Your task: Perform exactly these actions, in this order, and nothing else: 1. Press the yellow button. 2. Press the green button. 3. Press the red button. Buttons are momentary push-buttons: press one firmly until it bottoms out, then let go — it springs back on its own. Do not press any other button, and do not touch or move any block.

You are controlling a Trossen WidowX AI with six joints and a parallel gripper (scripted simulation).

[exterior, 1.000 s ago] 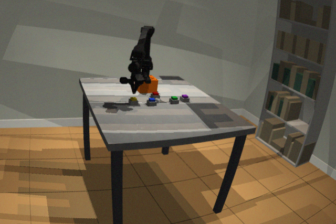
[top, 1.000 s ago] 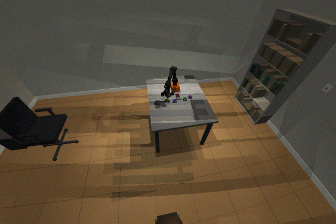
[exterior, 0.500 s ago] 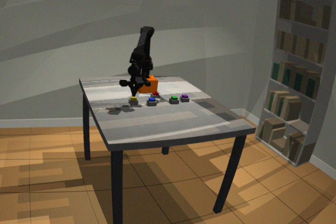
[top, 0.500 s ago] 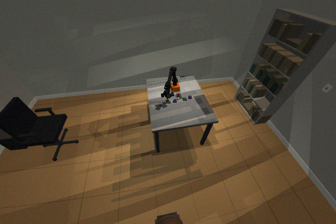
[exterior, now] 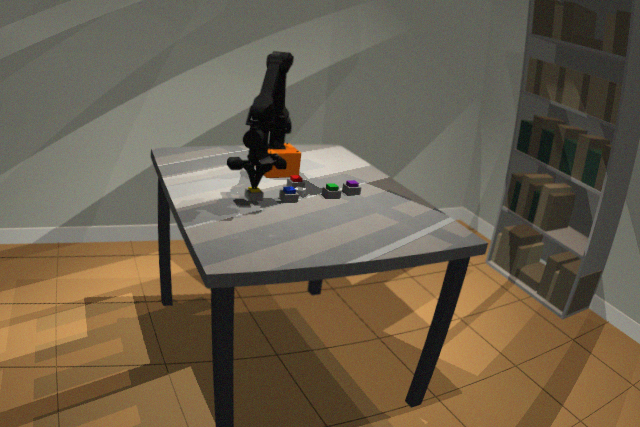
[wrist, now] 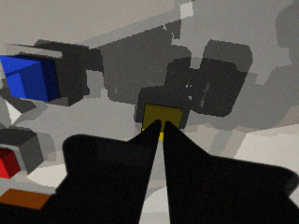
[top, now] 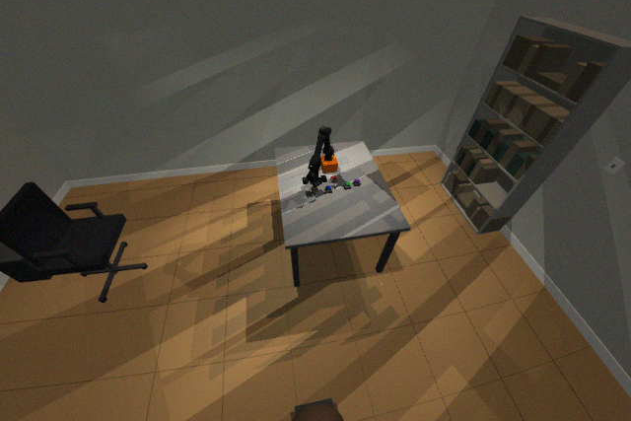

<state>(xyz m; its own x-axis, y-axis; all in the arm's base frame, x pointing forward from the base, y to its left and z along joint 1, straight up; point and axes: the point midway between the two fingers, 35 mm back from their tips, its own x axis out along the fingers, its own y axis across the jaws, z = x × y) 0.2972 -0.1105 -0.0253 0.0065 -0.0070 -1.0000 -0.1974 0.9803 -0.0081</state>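
The yellow button is 10 mm below my gripper tip. Round my gripper tip: blue button: 120 mm to the left; white block: 160 mm to the left, 50 mm behind, 20 mm below; red button: 160 mm to the left, 120 mm behind.
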